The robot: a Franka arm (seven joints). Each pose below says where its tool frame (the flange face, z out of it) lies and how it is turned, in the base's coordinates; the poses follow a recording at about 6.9 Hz.
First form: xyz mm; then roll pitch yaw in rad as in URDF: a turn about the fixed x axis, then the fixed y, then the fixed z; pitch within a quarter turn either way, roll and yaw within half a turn.
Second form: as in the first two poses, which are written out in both.
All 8 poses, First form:
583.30 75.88 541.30 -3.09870 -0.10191 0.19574
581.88 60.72 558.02 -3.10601 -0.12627 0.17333
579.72 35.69 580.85 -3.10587 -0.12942 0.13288
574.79 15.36 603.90 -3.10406 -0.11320 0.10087
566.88 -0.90 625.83 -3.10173 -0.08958 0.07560
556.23 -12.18 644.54 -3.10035 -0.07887 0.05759
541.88 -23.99 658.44 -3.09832 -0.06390 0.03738
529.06 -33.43 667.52 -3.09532 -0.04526 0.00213
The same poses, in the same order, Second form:
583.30 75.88 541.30 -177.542 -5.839 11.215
581.88 60.72 558.02 -177.961 -7.235 9.931
579.72 35.69 580.85 -177.953 -7.415 7.613
574.79 15.36 603.90 -177.850 -6.486 5.779
566.88 -0.90 625.83 -177.716 -5.133 4.332
556.23 -12.18 644.54 -177.637 -4.519 3.300
541.88 -23.99 658.44 -177.521 -3.661 2.142
529.06 -33.43 667.52 -177.349 -2.593 0.122

